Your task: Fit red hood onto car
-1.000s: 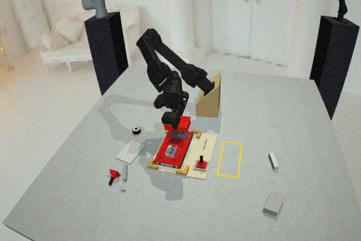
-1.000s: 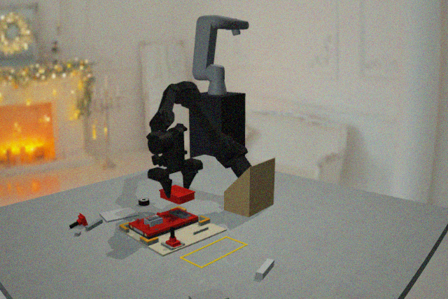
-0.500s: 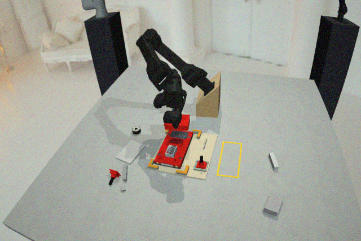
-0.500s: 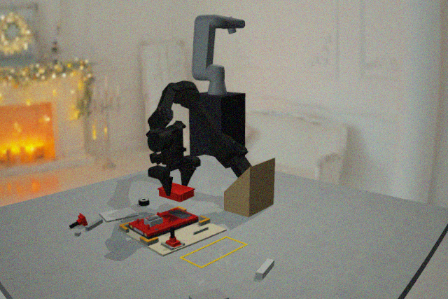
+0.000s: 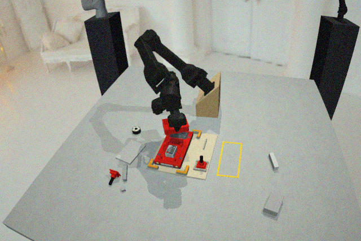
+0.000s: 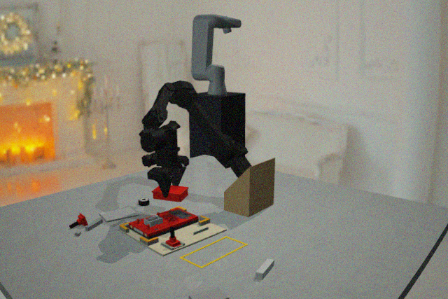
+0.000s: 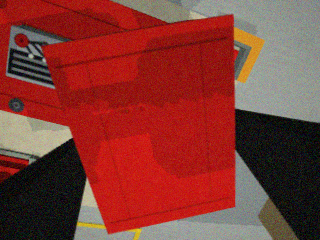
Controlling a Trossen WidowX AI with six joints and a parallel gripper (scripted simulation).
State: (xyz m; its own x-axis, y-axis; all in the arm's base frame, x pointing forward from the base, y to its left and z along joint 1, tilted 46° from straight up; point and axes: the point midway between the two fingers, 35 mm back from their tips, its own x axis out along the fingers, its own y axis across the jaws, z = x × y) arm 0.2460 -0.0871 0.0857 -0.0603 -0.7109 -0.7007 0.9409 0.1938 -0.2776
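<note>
Right now the grey engine block is 7 cm ahead of my gripper tip, 1 cm to the right of it and 8 cm below it. From my gripper tip the other things lie so: cream baseplate 5 cm ahead, 2 cm to the left, 9 cm below; hood 1 cm above.
</note>
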